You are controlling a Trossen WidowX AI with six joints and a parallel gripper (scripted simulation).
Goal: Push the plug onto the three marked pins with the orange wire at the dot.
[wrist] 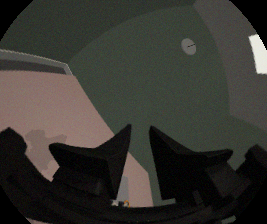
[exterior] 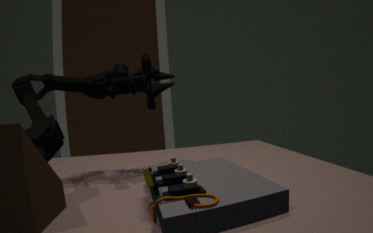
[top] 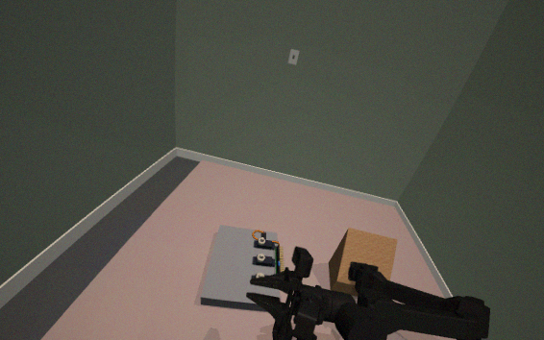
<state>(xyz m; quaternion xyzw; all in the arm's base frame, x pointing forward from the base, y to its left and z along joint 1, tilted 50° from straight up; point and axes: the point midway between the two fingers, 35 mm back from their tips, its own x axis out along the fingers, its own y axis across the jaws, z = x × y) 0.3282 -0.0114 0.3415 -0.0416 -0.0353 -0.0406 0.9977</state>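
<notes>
Now: gripper tip 9 cm past the blue mark, 24 cm to the left of it and 24 cm above it. Also, from my gripper tip: grey holder (7 cm ahead, 24 cm to the right, 29 cm below).
</notes>
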